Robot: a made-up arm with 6 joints. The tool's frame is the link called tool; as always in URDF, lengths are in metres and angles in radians. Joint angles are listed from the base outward.
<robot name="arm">
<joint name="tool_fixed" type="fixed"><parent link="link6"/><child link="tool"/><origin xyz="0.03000 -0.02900 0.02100" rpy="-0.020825 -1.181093 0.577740"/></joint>
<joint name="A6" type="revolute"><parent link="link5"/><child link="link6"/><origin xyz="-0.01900 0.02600 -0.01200"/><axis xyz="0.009 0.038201 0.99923"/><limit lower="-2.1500" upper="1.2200"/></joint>
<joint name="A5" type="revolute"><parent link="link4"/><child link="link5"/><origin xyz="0.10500 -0.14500 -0.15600"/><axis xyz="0 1 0"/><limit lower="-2.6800" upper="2.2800"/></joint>
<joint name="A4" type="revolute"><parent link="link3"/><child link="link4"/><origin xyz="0.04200 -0.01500 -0.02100"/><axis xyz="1 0 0"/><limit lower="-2.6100" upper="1.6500"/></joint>
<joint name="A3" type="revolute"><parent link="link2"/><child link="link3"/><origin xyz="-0.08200 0.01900 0.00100"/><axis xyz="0 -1 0"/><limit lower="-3.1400" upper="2.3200"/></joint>
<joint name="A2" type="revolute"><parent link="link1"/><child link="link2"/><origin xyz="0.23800 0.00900 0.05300"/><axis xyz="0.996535 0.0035 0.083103"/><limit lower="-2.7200" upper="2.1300"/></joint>
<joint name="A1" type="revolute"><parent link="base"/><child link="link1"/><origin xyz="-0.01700 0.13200 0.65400"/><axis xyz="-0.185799 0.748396 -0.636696"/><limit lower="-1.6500" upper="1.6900"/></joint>
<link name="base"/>
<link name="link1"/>
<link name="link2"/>
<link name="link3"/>
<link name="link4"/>
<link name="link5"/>
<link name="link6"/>
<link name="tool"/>
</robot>
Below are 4 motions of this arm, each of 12 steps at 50 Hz.
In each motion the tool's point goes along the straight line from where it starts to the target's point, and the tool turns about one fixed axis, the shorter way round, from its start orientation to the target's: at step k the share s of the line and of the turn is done. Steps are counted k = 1, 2, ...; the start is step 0. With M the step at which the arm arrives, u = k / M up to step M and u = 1 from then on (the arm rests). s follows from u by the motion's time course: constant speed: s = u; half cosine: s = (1 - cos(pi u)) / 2; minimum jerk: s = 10 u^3 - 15 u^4 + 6 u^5.
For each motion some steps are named. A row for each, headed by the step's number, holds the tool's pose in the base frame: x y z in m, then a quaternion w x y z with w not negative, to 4 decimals.
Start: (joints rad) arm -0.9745 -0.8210 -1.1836 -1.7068 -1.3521 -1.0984
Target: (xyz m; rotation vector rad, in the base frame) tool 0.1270 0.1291 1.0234 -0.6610 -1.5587 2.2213
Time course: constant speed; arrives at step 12
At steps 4, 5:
4: 0.1715 0.1259 1.0005 0.2208 -0.2307 -0.5809 0.7487
5: 0.1659 0.1263 1.0034 0.2150 -0.2311 -0.5772 0.7532

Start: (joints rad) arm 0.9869 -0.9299 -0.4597 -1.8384 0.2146 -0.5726
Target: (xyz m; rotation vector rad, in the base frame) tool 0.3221 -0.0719 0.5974 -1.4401 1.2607 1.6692
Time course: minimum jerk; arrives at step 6
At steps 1, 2, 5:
1: 0.3190 -0.0730 0.5830 0.2797 -0.5126 0.4832 0.6523
2: 0.3196 -0.0728 0.5856 0.2828 -0.5179 0.4816 0.6479
5: 0.3220 -0.0719 0.5969 0.2959 -0.5405 0.4745 0.6286

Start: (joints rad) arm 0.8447 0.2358 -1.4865 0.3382 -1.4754 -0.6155
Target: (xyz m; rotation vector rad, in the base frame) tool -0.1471 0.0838 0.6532 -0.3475 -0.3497 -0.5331
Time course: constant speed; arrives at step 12
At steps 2, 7, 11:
2: -0.1505 0.1175 0.6138 0.8690 -0.2550 -0.2316 -0.3553
7: -0.1488 0.1007 0.6335 0.9046 -0.2131 -0.2019 -0.3090
11: -0.1474 0.0872 0.6493 0.9292 -0.1787 -0.1773 -0.2705

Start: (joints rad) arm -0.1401 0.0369 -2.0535 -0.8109 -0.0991 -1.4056
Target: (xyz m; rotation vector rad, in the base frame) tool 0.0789 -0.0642 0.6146 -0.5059 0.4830 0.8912
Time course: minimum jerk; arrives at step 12
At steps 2, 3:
2: 0.0994 -0.0563 0.6216 0.8514 -0.3303 0.0858 0.3983
3: 0.0980 -0.0569 0.6212 0.8517 -0.3242 0.0960 0.4004

